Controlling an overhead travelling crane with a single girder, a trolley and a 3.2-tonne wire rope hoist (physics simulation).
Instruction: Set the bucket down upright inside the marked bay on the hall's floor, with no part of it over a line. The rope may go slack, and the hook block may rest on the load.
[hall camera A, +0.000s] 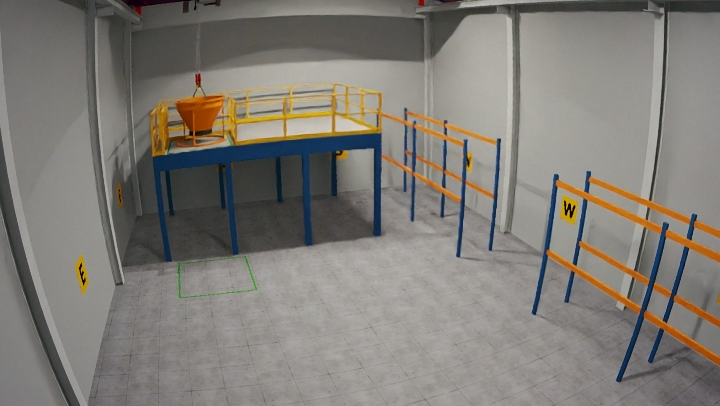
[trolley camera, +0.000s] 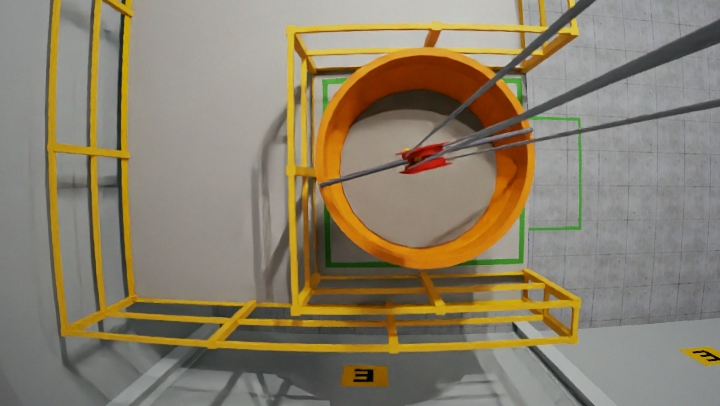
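The orange bucket is upright at the raised platform's left end in the hall view, with its round base frame low over the deck. Whether the base touches the deck I cannot tell. My red hook block is above the bucket, and its hook holds the bucket's bail. The rope looks straight in the hall view. In the trolley view the bucket's rim overlaps a green outline on the deck. The marked bay is a green outline on the floor in front of the platform; part of it is hidden in the trolley view.
The blue platform carries yellow railings on three sides of the bucket; the side toward the floor bay is open. Racks with blue posts stand at the right. The wall with E signs is near the bay.
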